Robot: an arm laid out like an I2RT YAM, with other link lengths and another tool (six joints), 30 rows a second.
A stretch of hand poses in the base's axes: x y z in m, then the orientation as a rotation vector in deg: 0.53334, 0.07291, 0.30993, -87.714, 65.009, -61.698; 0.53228, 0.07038, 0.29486, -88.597, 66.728, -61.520; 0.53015, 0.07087, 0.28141, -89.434, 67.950, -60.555; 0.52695, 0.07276, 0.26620, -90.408, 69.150, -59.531; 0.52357, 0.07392, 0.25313, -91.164, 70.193, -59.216; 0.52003, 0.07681, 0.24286, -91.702, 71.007, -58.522; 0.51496, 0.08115, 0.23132, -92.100, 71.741, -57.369; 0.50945, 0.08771, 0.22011, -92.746, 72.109, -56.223; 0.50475, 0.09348, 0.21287, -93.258, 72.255, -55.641; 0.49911, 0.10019, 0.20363, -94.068, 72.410, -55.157; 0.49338, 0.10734, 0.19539, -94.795, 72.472, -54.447; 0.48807, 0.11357, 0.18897, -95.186, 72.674, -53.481; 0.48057, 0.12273, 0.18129, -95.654, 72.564, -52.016; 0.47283, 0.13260, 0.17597, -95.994, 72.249, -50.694; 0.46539, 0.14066, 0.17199, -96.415, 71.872, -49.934
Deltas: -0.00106, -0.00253, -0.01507, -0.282, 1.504, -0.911; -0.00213, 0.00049, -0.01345, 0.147, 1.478, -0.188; -0.00320, 0.00189, -0.01521, 0.075, 1.567, -0.128; -0.00338, 0.00116, -0.01307, -0.229, 1.109, -0.413; -0.00354, 0.00289, -0.01027, 0.122, 0.990, -0.119; -0.00507, 0.00434, -0.01154, 0.481, 1.028, 0.122; -0.00551, 0.00656, -0.01121, 0.281, 0.977, 0.408; -0.00470, 0.00577, -0.00724, 0.014, 0.581, 0.269; -0.00564, 0.00671, -0.00924, -0.248, 0.722, 0.275; -0.00573, 0.00715, -0.00824, -0.063, 0.708, 0.420; -0.00531, 0.00623, -0.00642, 0.320, 0.689, 0.369; -0.00750, 0.00916, -0.00768, 0.553, 0.758, 0.813; -0.00774, 0.00987, -0.00532, 0.546, 0.530, 0.861; -0.00744, 0.00806, -0.00398, 0.152, 0.327, 0.674
